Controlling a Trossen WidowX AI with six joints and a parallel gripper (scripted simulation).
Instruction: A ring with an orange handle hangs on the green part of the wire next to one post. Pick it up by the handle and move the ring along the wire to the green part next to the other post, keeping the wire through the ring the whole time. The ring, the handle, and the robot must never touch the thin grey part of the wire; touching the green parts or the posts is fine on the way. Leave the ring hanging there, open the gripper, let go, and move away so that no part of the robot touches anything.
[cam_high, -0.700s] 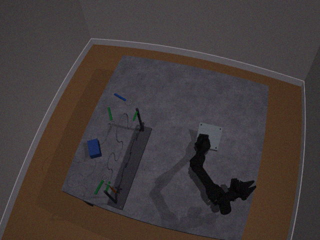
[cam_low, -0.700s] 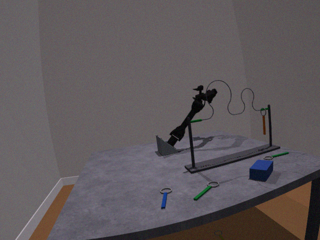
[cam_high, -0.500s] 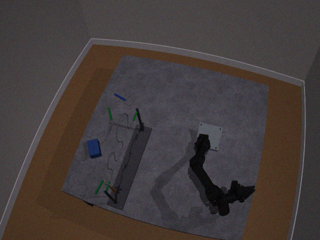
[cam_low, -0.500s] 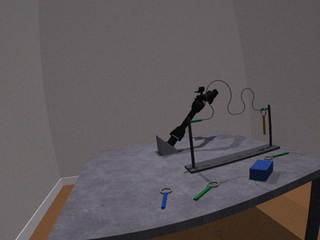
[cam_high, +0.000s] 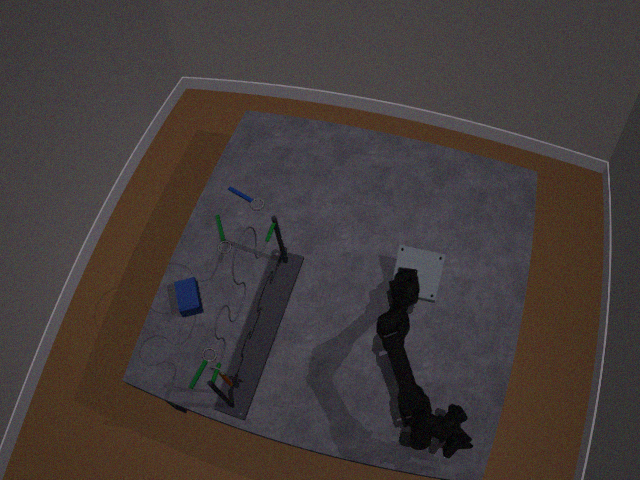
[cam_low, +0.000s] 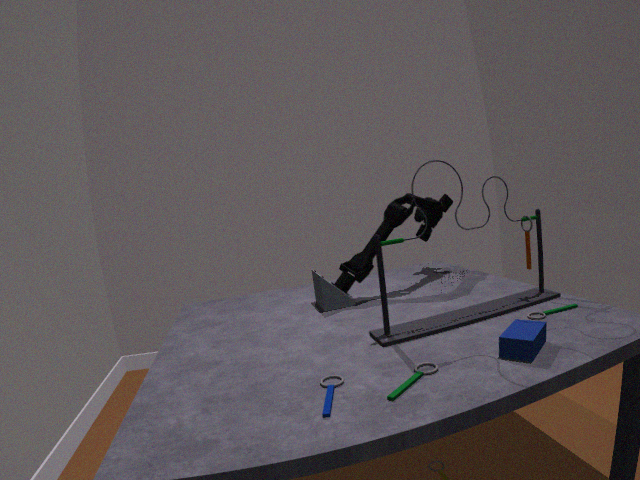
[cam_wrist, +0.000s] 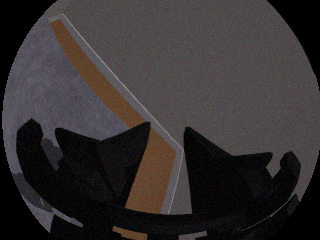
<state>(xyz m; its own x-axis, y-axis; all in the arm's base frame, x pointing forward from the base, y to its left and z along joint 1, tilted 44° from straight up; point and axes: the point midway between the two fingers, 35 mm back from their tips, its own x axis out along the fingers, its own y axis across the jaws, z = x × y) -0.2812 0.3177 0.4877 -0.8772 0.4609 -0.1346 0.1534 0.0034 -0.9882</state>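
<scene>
Right now my gripper tip is 760 mm short of the ring with orange handle, 80 mm to the left of it and 10 mm below it. Also, from my gripper tip: blue-handled ring: 930 mm ahead, 820 mm to the right, 190 mm below.
</scene>
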